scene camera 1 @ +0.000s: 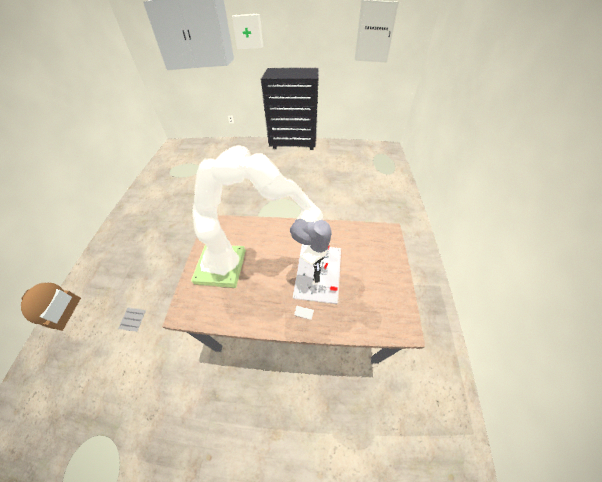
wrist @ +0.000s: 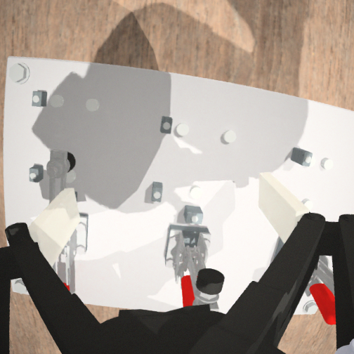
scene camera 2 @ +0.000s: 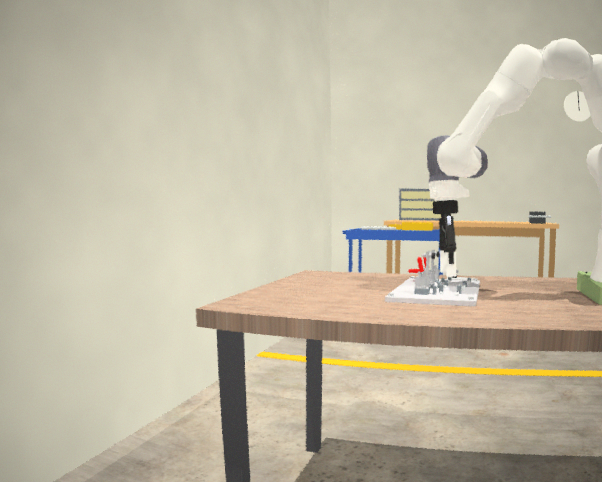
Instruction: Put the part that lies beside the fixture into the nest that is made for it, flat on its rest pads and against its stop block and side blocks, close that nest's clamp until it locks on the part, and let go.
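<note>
The fixture, a white plate (scene camera 1: pixel 329 297) (scene camera 2: pixel 431 301) (wrist: pixel 107 285), has three nests of dark blocks and round pale pads. A flat white piece (scene camera 1: pixel 303 312) lies on the table beside it. In the wrist view, the left clamp (wrist: pixel 58 182) reaches forward over its nest. The middle clamp (wrist: pixel 189 250) has its black-tipped spindle (wrist: pixel 210 281) raised towards the camera, beside a red handle (wrist: pixel 187 291). The right clamp is partly hidden by a finger; its red handle (wrist: pixel 324 302) shows. My gripper (scene camera 1: pixel 317 275) (scene camera 2: pixel 450 271) (wrist: pixel 166 197) is open and empty, above the plate, its fingers either side of the middle nest.
The wooden table (scene camera 1: pixel 371 301) (scene camera 2: pixel 281 301) carries the fixture and the arm's green base (scene camera 1: pixel 213 282) (scene camera 2: pixel 587 287). Raised clamps and red handles (scene camera 1: pixel 333 288) (scene camera 2: pixel 416 271) stand close to the fingers. Shadows of the arm darken part of the plate.
</note>
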